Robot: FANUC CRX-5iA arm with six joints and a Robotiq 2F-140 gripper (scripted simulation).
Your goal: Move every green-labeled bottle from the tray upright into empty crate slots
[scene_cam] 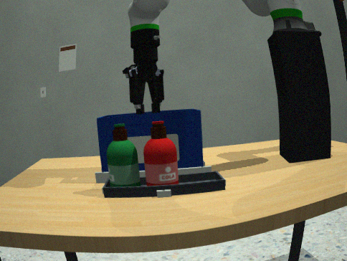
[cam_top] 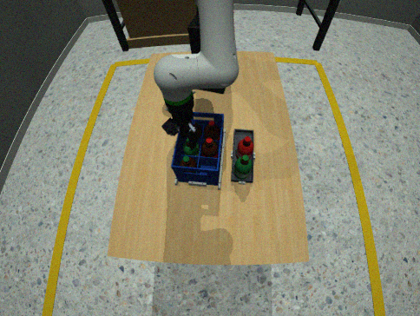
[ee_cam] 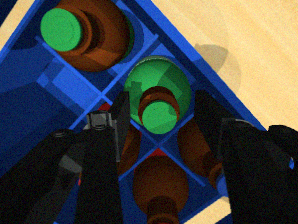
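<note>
Right now the blue crate is 8 cm below my hand, 4 cm to the left of it and 1 cm ahead of it. Round my hand: red cola bottle (25 cm to the left, 8 cm below, 3 cm ahead); tray (24 cm to the left, 15 cm below, 3 cm ahead).
</note>
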